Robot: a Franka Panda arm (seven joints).
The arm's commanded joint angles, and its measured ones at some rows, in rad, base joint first. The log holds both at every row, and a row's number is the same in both.
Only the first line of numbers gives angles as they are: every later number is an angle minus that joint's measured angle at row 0.
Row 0, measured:
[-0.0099 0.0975 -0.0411 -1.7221 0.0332 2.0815 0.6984]
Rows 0 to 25, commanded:
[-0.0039 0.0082 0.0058 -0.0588 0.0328 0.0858 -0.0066]
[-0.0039 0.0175 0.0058 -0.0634 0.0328 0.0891 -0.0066]
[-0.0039 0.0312 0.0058 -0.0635 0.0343 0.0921 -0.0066]
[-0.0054 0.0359 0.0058 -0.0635 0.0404 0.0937 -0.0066]
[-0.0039 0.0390 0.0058 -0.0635 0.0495 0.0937 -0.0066]
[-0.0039 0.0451 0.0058 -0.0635 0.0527 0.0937 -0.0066]
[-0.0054 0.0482 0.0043 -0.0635 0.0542 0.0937 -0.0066]
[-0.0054 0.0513 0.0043 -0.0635 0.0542 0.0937 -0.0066]
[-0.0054 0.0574 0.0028 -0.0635 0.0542 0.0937 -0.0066]
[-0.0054 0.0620 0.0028 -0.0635 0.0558 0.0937 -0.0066]
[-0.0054 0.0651 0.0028 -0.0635 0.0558 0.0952 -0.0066]
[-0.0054 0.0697 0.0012 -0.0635 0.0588 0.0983 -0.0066]
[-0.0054 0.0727 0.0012 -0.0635 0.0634 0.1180 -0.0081]
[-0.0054 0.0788 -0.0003 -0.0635 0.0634 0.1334 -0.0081]
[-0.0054 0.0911 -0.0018 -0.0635 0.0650 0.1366 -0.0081]
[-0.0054 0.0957 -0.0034 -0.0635 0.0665 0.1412 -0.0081]
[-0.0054 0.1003 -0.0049 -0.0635 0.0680 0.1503 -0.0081]
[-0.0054 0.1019 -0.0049 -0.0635 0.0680 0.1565 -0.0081]
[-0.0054 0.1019 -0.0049 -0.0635 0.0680 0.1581 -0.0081]
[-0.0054 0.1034 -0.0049 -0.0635 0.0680 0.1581 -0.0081]
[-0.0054 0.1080 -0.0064 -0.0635 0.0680 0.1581 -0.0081]
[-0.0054 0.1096 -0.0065 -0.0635 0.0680 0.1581 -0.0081]
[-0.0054 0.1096 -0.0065 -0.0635 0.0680 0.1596 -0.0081]
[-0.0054 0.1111 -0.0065 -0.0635 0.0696 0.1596 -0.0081]
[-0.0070 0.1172 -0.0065 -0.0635 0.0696 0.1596 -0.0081]
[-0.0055 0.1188 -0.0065 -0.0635 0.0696 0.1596 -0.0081]
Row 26, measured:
[-0.0050 0.1135 -0.0055 -0.0582 0.0478 0.1408 0.0001]
